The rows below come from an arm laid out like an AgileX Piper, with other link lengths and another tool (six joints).
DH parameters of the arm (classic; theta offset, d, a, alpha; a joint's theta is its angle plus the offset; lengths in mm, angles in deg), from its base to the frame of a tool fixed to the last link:
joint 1: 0 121.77 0 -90
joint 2: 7.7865 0 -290.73 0
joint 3: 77.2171 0 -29.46 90
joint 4: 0 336 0 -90
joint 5: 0 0 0 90
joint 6: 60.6 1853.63 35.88 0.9
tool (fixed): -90 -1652.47 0 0
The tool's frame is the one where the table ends.
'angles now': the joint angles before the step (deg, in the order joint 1, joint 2, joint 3, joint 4, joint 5, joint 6). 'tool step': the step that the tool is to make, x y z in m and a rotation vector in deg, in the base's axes. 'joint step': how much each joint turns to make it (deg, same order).
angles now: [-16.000, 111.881, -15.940, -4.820, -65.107, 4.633]
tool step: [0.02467, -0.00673, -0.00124, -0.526, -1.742, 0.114]
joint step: [0.001, 2.998, -4.741, -0.098, -0.074, -0.035]
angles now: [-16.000, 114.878, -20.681, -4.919, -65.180, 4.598]
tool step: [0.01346, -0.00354, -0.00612, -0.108, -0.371, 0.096]
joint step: [0.001, 2.676, -3.062, -0.095, 0.000, 0.000]
